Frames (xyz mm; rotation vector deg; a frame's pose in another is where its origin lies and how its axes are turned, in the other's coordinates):
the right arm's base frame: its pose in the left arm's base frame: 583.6 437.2 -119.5 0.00 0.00 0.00
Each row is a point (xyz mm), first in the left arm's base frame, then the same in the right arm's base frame.
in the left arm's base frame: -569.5 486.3 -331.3
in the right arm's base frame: -1153.1 49.1 -211.8
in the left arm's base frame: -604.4 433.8 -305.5
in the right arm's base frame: -1188.0 -3.4 -186.0
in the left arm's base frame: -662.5 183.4 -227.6
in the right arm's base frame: -1246.1 -253.8 -108.1
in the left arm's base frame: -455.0 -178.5 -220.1
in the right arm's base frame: -1038.6 -615.7 -100.6
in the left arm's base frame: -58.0 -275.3 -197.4
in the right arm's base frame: -641.6 -712.5 -77.9
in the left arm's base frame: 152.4 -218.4 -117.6
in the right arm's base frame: -431.2 -655.6 1.9
